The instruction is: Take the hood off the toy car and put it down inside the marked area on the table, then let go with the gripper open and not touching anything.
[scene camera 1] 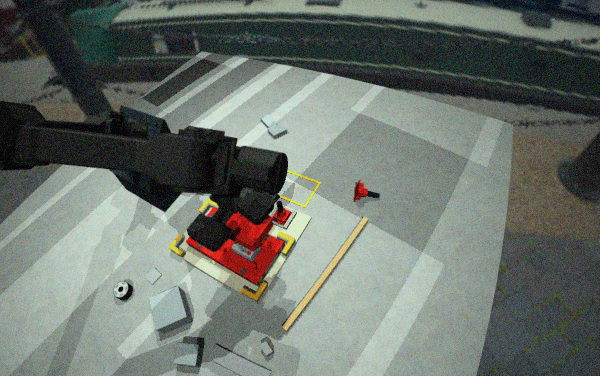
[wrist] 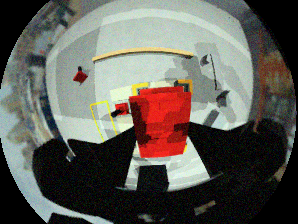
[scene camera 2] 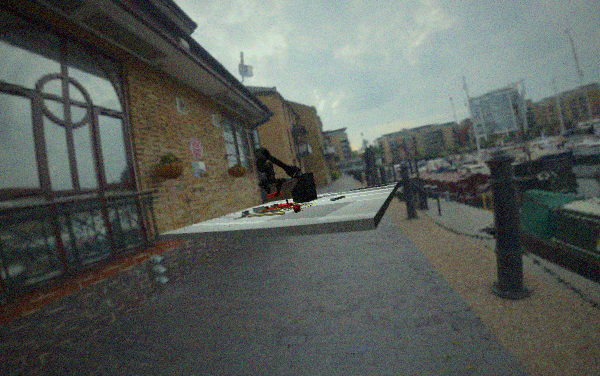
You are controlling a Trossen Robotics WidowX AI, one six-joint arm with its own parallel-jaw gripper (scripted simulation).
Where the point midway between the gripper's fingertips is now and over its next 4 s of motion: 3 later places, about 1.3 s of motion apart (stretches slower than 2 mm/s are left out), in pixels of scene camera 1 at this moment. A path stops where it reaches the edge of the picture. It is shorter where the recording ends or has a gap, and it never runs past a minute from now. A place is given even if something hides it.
My gripper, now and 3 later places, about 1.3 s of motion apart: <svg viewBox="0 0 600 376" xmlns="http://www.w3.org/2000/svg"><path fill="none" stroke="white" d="M244 225L274 154L278 165L279 174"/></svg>
